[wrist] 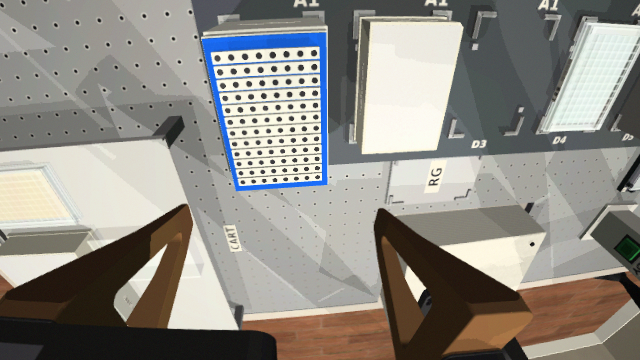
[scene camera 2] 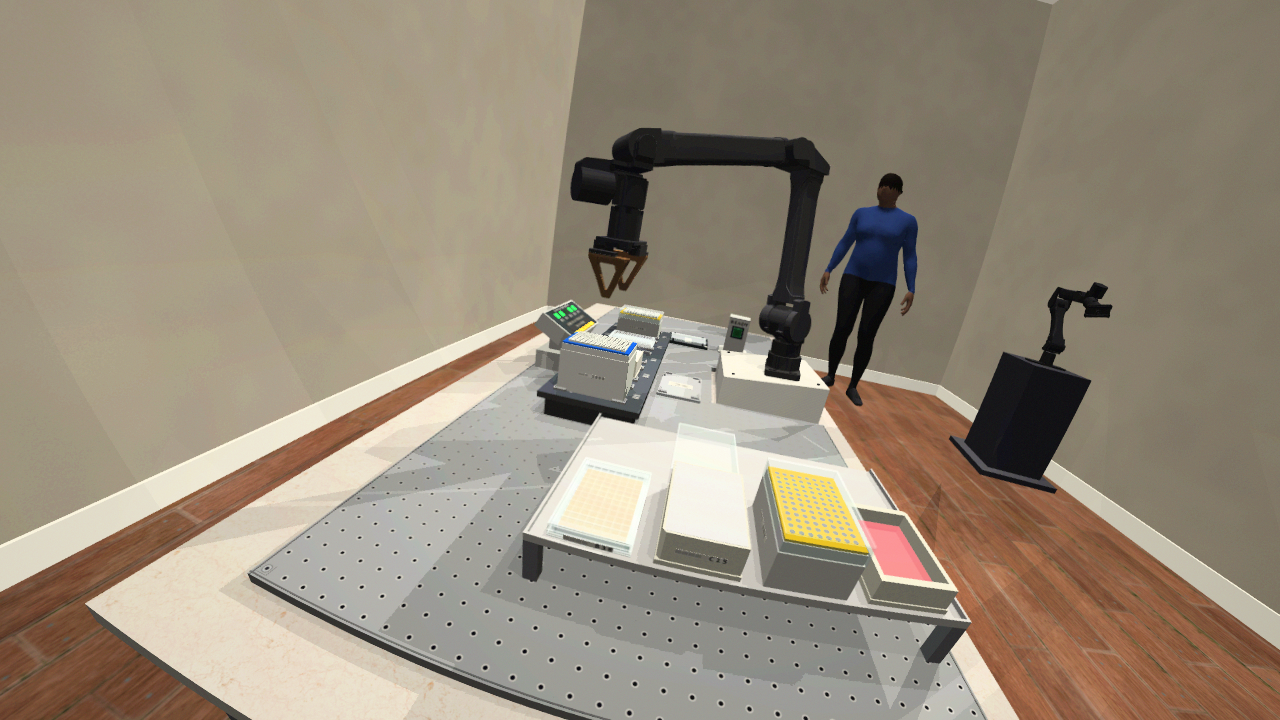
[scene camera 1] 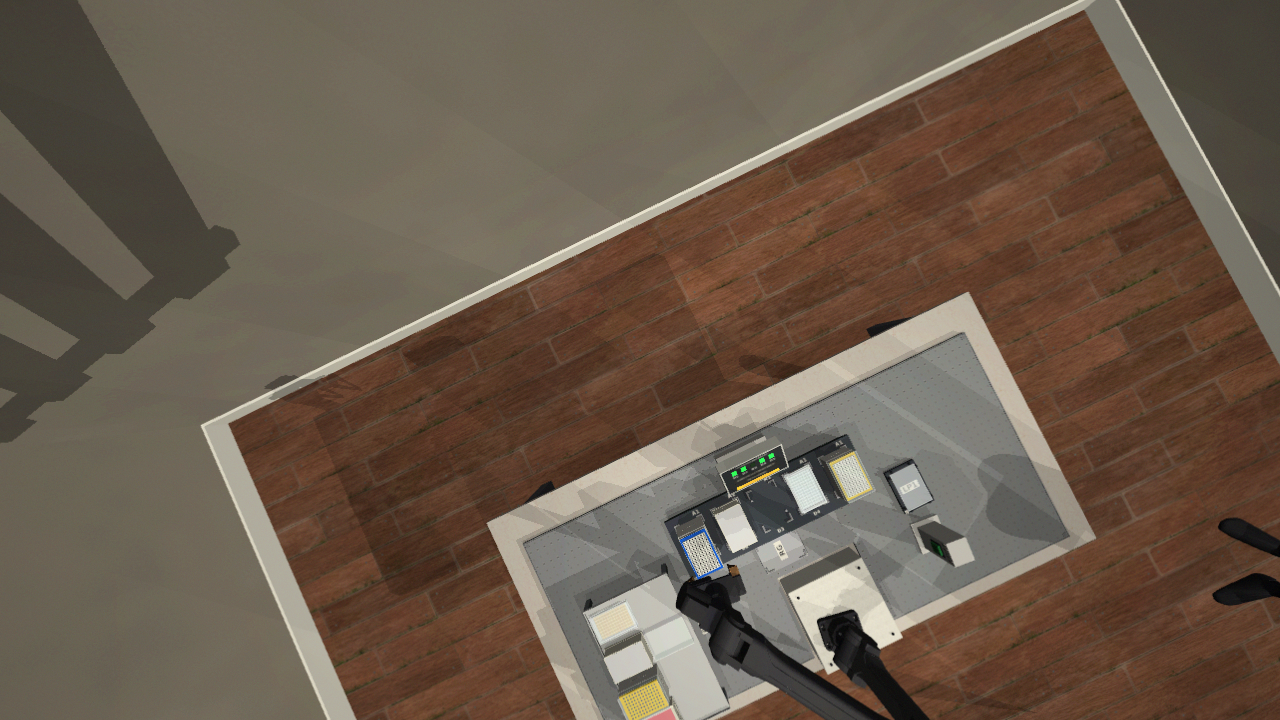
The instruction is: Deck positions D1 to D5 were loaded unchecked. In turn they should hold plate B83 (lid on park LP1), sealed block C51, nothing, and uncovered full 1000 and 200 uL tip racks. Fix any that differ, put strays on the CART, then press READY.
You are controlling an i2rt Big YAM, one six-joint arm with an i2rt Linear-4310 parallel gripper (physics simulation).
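Frame: origin at the arm's base, x ahead, y left, z up, level; centimetres.
Seen in the pictures: gripper, fingertip midpoint: (wrist: 284, 215) (scene camera 2: 614, 293) (scene camera 1: 710, 572); arm's base, origin of the base link: (scene camera 2: 781, 372) (scene camera 1: 839, 628).
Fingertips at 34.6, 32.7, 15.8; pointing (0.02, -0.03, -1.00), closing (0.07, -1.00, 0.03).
Note:
Offsets run from my fingertips to a thing's top centre, as dx, dy, dz. "pt": to the spot under its first point.
My gripper (scene camera 2: 615, 291) (wrist: 284, 215) is open and empty, high above the table between the deck's D1 end and the cart {-30.0, +23.4, -17.1} (scene camera 2: 617, 443) (wrist: 125, 165). On the deck, a blue-framed full tip rack {+0.9, +1.0, -8.8} (scene camera 1: 700, 551) (scene camera 2: 597, 367) (wrist: 272, 117) stands at D1. A white-topped block {+3.0, -11.2, -14.4} (scene camera 1: 734, 526) (wrist: 410, 85) is at D2. D3 is empty. A clear plate {+7.1, -35.7, -17.2} (scene camera 1: 805, 488) (wrist: 592, 77) is at D4, and a yellow-framed tip rack {+9.2, -47.9, -11.6} (scene camera 1: 850, 475) (scene camera 2: 640, 318) at D5. The cart holds an orange-welled plate {-15.1, +32.7, -16.1} (scene camera 2: 601, 505), a white-topped block {-25.8, +30.9, -13.5} (scene camera 2: 705, 510), a yellow rack {-36.4, +29.2, -10.7} (scene camera 2: 816, 508) and a clear lid {-23.5, +17.6, -15.2} (scene camera 2: 707, 447).
Park LP1 {pt -2.6, -68.5, -21.9} (scene camera 1: 909, 486) lies beyond D5, near the green-screened button unit {-19.4, -70.8, -10.7} (scene camera 1: 939, 542) (scene camera 2: 736, 331) (wrist: 620, 240). The RG pad {-11.3, -23.8, -22.3} (scene camera 1: 781, 550) (wrist: 412, 175) lies between deck and robot base (scene camera 2: 769, 385). A status console {pt +20.6, -20.9, -10.7} (scene camera 1: 753, 465) stands behind D3. A pink-bottomed tray {-47.1, +27.4, -14.6} (scene camera 2: 899, 550) is on the cart.

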